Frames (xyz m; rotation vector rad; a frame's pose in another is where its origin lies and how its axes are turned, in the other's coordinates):
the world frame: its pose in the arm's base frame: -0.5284 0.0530 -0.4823 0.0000 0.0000 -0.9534
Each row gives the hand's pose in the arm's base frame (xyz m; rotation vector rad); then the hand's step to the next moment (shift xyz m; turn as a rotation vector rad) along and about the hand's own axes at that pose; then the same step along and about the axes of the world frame.
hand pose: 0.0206 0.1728 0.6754 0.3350 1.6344 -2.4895
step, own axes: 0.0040 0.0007 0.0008 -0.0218 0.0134 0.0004
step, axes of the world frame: -0.0014 -0.0037 -0.0014 0.0187 0.0164 -0.0060
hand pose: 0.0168 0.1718 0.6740 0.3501 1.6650 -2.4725
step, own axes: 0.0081 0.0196 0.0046 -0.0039 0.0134 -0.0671
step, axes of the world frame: 0.0074 -0.0096 -0.0180 -0.0380 0.0450 -0.0351
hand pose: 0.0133 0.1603 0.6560 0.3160 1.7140 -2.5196
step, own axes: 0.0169 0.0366 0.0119 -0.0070 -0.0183 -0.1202
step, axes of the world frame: 0.0128 -0.0231 -0.0327 -0.0853 0.0835 -0.0244
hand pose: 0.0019 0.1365 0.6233 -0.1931 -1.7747 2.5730
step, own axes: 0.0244 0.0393 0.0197 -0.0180 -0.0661 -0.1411
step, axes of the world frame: 0.0110 -0.0371 -0.0321 -0.1085 0.1124 0.0139
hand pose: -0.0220 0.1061 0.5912 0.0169 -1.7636 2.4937
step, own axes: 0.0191 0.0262 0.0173 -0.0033 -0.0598 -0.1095
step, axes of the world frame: 0.0067 -0.0315 -0.0177 -0.0928 0.0812 0.0194
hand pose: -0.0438 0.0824 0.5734 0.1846 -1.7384 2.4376
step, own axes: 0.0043 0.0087 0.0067 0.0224 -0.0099 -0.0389
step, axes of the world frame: 0.0040 -0.0098 -0.0051 -0.0455 0.0067 0.0006
